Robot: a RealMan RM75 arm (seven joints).
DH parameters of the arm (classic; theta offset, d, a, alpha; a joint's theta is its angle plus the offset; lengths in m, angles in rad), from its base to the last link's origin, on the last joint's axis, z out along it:
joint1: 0 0.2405 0 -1.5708
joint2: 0 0 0 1.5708
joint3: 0 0.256 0 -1.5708
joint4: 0 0 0 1.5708
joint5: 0 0.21 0 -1.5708
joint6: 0 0 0 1.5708
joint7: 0 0.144 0 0
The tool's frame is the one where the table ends.
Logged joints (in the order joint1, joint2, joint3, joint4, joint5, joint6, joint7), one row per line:
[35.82 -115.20 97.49 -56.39 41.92 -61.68 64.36]
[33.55 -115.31 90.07 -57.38 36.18 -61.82 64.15]
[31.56 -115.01 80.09 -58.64 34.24 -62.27 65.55]
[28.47 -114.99 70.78 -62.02 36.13 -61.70 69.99]
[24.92 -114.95 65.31 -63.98 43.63 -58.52 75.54]
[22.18 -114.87 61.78 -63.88 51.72 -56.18 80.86]
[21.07 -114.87 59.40 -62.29 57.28 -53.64 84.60]
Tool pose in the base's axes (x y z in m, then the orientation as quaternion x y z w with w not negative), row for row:
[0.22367 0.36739 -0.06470 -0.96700 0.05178 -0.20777 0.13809]
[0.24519 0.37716 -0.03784 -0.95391 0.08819 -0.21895 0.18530]
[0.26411 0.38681 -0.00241 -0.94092 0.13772 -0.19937 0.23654]
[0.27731 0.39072 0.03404 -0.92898 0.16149 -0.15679 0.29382]
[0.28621 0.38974 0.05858 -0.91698 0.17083 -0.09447 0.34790]
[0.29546 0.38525 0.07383 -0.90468 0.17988 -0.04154 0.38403]
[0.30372 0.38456 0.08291 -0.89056 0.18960 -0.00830 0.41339]
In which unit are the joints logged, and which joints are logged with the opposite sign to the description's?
The joints are logged in degrees. Opposite sign: joint2, joint3, joint6, joint7.
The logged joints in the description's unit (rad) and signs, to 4 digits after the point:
[0.6252 2.0106 -1.7015 -0.9842 0.7316 1.0765 -1.1233]
[0.5856 2.0125 -1.5720 -1.0015 0.6315 1.0790 -1.1196]
[0.5508 2.0073 -1.3978 -1.0235 0.5976 1.0868 -1.1441]
[0.4969 2.0070 -1.2353 -1.0825 0.6306 1.0769 -1.2216]
[0.4349 2.0063 -1.1399 -1.1167 0.7615 1.0214 -1.3184]
[0.3871 2.0049 -1.0783 -1.1149 0.9027 0.9805 -1.4113]
[0.3677 2.0049 -1.0367 -1.0872 0.9997 0.9362 -1.4765]

